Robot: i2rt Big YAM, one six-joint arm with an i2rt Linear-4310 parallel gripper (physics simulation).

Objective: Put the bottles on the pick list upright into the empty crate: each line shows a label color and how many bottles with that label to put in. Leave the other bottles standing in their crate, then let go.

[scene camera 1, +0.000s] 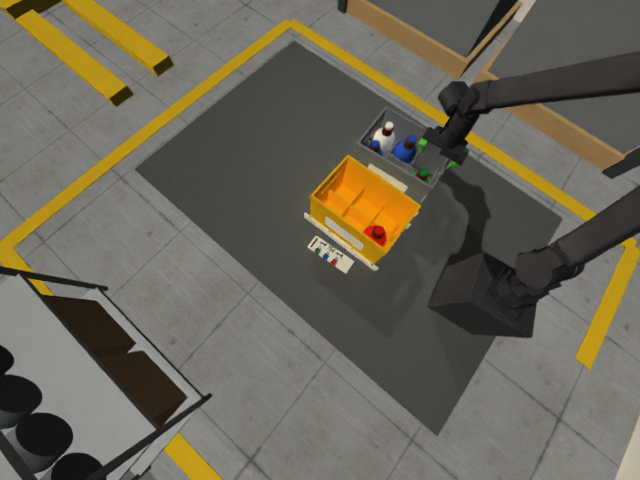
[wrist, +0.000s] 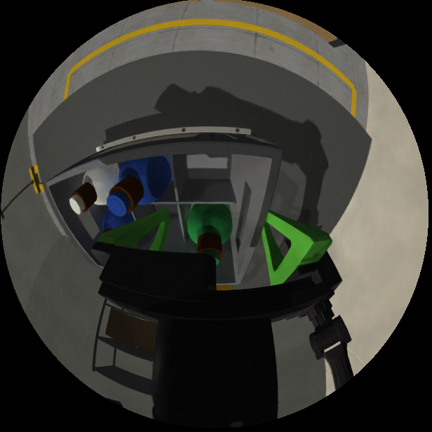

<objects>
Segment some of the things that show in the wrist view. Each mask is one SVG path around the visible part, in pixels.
The gripper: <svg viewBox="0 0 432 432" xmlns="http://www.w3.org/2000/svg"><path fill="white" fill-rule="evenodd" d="M100 234L90 249L96 259L104 266L99 277L102 283L97 293L122 309L157 323L151 378L151 398L154 403L154 414L156 417L170 424L193 427L198 426L200 423L231 423L231 427L247 426L273 419L278 409L278 386L271 322L291 316L330 293L328 283L318 264L318 259L320 259L332 243L332 238L330 238L329 234L269 210L261 235L271 285L237 290L216 290L215 258L212 255L201 252L163 251L170 220L168 208L162 208L150 215ZM269 224L290 239L291 245L285 257L283 257L281 250L274 240ZM159 224L156 236L149 250L138 249L137 241Z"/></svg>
A blue bottle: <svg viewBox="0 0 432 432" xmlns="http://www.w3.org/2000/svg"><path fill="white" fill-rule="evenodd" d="M170 155L150 156L124 161L119 170L118 183L109 190L109 196L107 196L106 202L109 210L114 215L123 216L130 213L137 204L147 204L156 201L166 190L171 180L173 180Z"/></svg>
A green bottle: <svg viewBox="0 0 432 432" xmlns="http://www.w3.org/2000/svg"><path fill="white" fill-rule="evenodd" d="M191 203L187 219L188 234L191 240L197 244L196 252L212 255L215 258L216 266L222 257L222 244L227 241L232 230L229 203Z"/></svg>
</objects>
